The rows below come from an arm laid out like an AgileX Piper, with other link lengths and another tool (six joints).
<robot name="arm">
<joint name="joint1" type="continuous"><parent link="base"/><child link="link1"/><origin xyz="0 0 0.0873" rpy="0 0 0"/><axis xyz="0 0 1"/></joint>
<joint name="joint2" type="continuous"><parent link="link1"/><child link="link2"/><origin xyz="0 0 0" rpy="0 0 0"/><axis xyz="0 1 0"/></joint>
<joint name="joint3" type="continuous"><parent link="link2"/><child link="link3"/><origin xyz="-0.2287 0 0.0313" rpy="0 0 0"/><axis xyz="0 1 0"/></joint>
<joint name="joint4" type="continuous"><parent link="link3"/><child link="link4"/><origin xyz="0.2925 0 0.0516" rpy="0 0 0"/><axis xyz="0.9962 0 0.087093"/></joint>
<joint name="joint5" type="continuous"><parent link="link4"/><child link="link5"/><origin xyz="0 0 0" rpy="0 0 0"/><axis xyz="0 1 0"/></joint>
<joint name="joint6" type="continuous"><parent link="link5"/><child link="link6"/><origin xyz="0.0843 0 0.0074" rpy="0 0 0"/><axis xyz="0.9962 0 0.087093"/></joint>
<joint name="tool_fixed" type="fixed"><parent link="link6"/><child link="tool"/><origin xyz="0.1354 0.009 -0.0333" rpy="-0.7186 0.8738 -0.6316"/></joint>
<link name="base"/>
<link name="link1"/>
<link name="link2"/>
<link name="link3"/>
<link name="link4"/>
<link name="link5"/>
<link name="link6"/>
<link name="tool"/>
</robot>
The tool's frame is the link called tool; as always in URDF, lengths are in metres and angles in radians. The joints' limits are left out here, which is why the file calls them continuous.
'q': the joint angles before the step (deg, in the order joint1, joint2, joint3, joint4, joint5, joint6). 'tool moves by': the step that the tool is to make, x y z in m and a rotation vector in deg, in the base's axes. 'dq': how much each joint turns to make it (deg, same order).
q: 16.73, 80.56, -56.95, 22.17, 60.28, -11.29
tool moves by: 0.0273, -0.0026, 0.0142, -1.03, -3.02, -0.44
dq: -0.69, 2.97, -6.19, -2.12, 0.46, 0.58
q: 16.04, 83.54, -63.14, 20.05, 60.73, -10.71
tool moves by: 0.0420, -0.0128, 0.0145, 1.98, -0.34, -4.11
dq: -5.15, 6.81, -9.57, 1.89, 2.36, -0.74
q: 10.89, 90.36, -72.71, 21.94, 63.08, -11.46
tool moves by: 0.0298, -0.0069, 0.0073, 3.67, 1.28, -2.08
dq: -4.14, 6.81, -8.20, 4.13, 3.04, -1.89
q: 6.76, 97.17, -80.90, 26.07, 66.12, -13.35
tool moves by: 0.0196, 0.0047, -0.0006, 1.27, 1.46, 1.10
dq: -0.40, 6.76, -7.85, 1.32, 2.93, -0.52
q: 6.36, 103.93, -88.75, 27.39, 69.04, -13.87
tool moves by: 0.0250, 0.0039, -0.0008, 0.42, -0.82, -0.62
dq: 0.00, 5.63, -7.18, 0.11, 0.35, 0.87
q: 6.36, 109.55, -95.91, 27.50, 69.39, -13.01
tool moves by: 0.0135, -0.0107, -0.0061, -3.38, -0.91, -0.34
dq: 0.00, 2.70, -3.62, -3.72, -0.01, 0.98
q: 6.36, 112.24, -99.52, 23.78, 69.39, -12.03
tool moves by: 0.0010, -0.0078, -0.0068, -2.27, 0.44, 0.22
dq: 0.00, 0.86, -0.53, -2.30, 0.29, 0.23
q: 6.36, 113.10, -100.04, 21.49, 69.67, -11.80
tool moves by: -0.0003, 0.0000, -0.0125, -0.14, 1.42, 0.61
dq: 0.00, 1.83, -0.17, 0.17, 0.00, -0.70
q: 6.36, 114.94, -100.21, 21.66, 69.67, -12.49
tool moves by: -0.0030, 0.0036, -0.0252, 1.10, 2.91, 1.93
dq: -0.11, 3.72, 0.00, 1.89, 0.00, -2.64
